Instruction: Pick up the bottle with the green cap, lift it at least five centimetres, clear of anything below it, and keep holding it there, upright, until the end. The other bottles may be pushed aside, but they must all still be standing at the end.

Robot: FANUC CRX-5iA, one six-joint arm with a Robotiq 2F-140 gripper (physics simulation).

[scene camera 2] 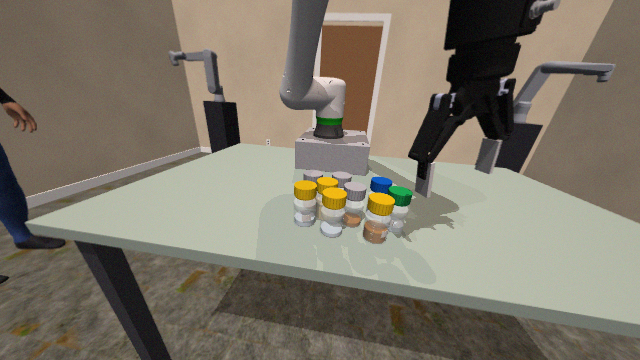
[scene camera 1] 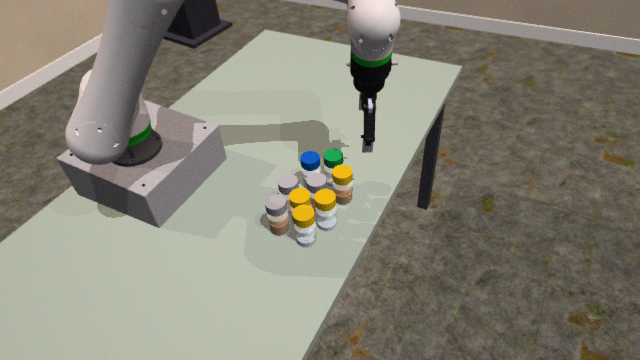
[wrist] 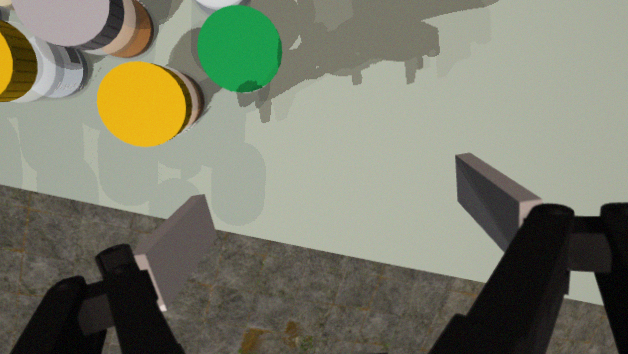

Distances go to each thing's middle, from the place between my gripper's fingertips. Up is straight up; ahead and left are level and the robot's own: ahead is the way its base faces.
Right now my hand is 12 cm to the left of the yellow-capped bottle (scene camera 2: 377, 220) and 11 cm above it. Round my hand: green-capped bottle (scene camera 2: 402, 196): 6 cm behind, 8 cm to the right, 11 cm below.
